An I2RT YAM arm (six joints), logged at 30 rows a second.
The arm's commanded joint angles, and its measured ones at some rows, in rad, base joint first. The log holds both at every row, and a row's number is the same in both.
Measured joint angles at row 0:
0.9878, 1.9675, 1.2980, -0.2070, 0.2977, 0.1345
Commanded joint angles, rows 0 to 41:
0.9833, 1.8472, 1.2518, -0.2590, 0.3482, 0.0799
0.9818, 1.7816, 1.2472, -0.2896, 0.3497, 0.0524
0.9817, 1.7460, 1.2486, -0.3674, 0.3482, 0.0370
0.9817, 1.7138, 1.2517, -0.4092, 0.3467, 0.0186
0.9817, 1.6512, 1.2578, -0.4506, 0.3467, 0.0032
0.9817, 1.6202, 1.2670, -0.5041, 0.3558, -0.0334
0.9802, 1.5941, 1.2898, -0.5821, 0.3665, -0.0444
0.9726, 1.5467, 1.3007, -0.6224, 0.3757, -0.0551
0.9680, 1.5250, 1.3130, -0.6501, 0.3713, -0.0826
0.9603, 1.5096, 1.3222, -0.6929, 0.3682, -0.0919
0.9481, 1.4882, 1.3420, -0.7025, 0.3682, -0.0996
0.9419, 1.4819, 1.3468, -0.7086, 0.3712, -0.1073
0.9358, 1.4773, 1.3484, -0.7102, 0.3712, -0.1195
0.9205, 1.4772, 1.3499, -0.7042, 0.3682, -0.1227
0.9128, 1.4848, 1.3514, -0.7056, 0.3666, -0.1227
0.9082, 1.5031, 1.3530, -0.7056, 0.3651, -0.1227
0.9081, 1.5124, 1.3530, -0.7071, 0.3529, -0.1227
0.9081, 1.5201, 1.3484, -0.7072, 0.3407, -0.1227
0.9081, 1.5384, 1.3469, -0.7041, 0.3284, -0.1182
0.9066, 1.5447, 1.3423, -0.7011, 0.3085, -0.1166
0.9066, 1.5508, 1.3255, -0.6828, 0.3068, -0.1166
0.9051, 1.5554, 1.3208, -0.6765, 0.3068, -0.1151
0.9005, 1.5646, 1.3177, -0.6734, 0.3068, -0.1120
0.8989, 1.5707, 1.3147, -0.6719, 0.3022, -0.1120
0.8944, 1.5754, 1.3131, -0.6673, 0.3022, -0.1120
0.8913, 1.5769, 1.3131, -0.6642, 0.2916, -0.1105
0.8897, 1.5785, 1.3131, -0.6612, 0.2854, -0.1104
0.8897, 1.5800, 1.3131, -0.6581, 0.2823, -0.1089
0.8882, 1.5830, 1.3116, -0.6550, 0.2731, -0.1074
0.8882, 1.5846, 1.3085, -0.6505, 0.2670, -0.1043
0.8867, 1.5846, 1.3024, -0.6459, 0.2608, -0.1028
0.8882, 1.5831, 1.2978, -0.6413, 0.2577, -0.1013
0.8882, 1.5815, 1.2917, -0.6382, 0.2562, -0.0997
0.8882, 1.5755, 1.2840, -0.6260, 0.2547, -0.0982
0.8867, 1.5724, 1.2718, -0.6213, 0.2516, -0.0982
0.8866, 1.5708, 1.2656, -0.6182, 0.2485, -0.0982
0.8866, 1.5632, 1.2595, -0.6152, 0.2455, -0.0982
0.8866, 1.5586, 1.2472, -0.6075, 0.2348, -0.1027
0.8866, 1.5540, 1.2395, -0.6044, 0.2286, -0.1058
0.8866, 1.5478, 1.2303, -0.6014, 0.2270, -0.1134
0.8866, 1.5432, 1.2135, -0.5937, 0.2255, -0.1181
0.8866, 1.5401, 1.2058, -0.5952, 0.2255, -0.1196
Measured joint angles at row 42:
0.8902, 1.5867, 1.2293, -0.6250, 0.2459, -0.1074
